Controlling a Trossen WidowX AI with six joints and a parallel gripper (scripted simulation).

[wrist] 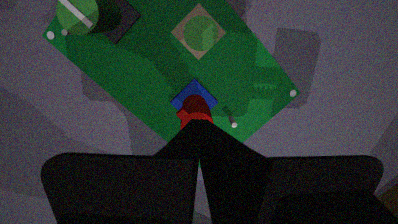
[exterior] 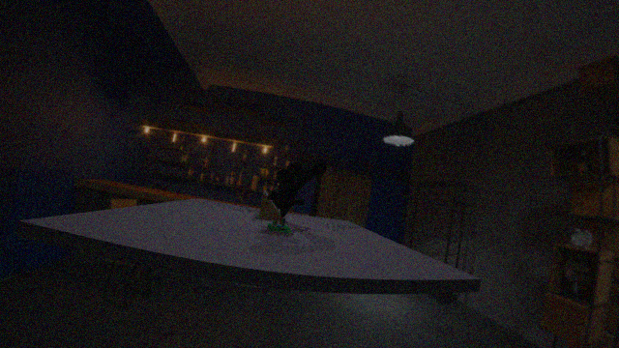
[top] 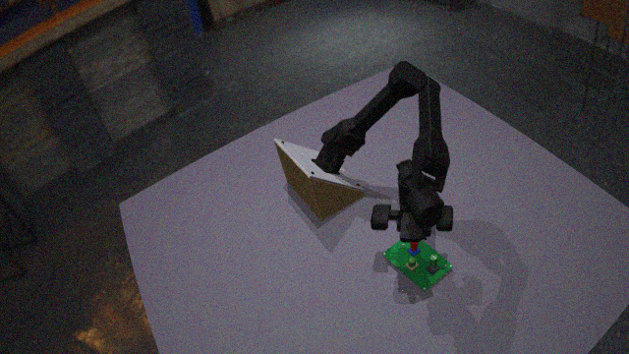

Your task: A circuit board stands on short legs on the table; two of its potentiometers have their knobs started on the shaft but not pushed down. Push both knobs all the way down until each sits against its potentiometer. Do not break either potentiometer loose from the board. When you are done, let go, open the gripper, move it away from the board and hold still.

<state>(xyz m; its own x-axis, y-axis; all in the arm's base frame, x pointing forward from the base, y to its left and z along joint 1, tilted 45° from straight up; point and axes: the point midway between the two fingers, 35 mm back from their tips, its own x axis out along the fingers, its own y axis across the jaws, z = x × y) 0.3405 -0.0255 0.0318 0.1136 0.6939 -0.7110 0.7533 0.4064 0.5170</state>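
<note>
Now: the red knob 1 cm below my gripper tip. From my gripper tip the other things lie so: green knob (8 cm ahead, 1 cm to the right).
</note>
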